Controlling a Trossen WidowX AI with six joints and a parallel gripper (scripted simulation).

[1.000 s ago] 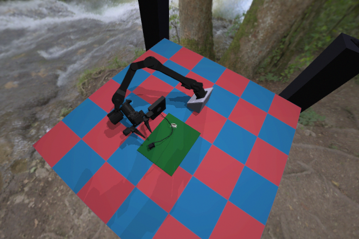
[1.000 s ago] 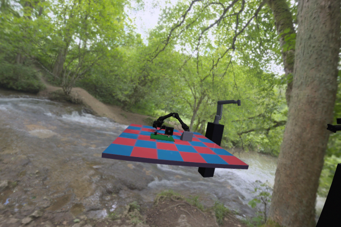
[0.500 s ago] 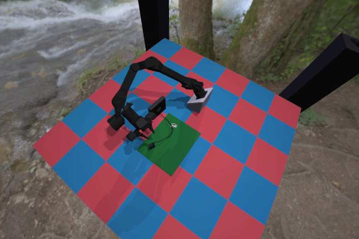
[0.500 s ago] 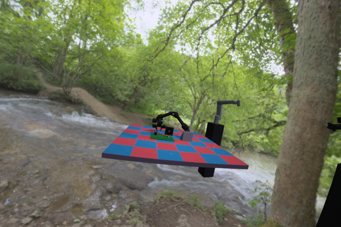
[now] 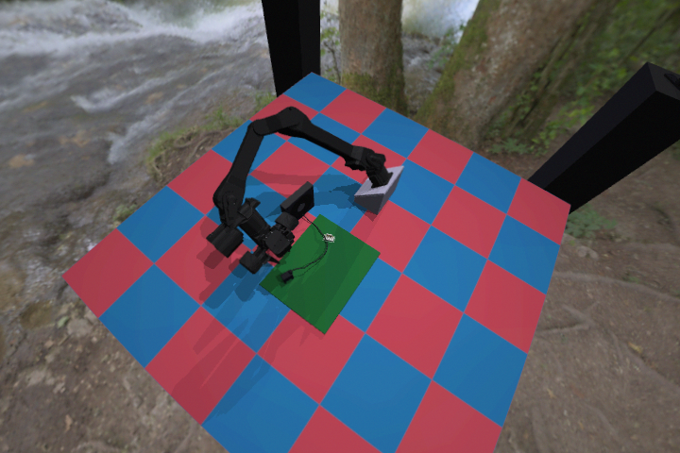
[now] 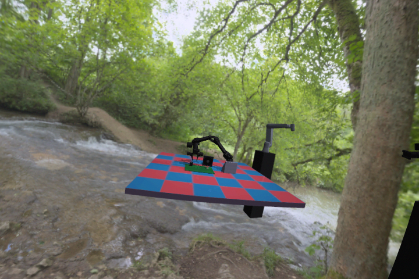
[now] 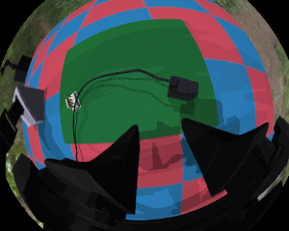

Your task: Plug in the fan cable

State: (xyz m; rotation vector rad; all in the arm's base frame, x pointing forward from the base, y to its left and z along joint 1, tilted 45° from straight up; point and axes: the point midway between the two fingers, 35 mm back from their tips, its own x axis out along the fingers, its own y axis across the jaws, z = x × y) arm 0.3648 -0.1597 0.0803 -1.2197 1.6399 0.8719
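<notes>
My gripper tip is now 40 mm short of the black plug, 30 mm to the right of it and 30 mm above it. Also, from my gripper tip: black fan 170 mm behind, 40 mm to the right; green board 40 mm behind, 110 mm to the left, 70 mm below; four-pin header 140 mm behind, 80 mm to the left, 60 mm below.
</notes>
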